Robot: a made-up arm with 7 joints.
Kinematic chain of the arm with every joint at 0, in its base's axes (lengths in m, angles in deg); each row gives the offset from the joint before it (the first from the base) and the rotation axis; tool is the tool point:
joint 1: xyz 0 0 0.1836 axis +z
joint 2: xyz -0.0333 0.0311 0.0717 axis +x
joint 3: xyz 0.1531 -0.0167 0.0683 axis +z
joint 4: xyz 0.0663 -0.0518 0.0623 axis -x
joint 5: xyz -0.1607 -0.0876 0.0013 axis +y
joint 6: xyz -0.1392 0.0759 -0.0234 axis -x
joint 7: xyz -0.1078 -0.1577 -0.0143 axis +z
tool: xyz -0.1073 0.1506 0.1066
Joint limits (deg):
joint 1: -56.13..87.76
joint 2: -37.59..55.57
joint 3: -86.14..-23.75
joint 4: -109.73..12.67
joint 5: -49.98..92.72
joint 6: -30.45..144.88
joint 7: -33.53..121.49
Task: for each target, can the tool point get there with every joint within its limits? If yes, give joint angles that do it. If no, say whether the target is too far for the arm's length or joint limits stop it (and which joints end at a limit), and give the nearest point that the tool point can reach.
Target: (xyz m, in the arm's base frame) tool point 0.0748 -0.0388 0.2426
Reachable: no: joint limits stop it (at a limit: joint 1, joint 2, joint 3, joint 4, joint 5, joint 6, joint 7) | nearest point 0.0728 -0.0752 0.1692 | short by 0.082 m
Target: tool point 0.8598 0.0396 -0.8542
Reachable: no: too far | nearest point 0.4114 0.0274 -0.1219 | short by 0.859 m
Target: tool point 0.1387 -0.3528 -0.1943
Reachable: no: joint limits stop it (at a limit: joint 2, joint 3, joint 5) | nearest point 0.1217 -0.3097 -0.1134 | short by 0.093 m
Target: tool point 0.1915 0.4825 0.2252
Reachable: yes | joints -23.06 -14.58 -59.84 -41.24 -27.17 111.62 40.68
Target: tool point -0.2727 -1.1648 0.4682
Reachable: no: too far | nearest point -0.1316 -0.5621 0.3831 | short by 0.625 m
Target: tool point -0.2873 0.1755 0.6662
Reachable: yes | joints 28.94 44.93 -67.03 -13.43 -27.74 62.36 69.29
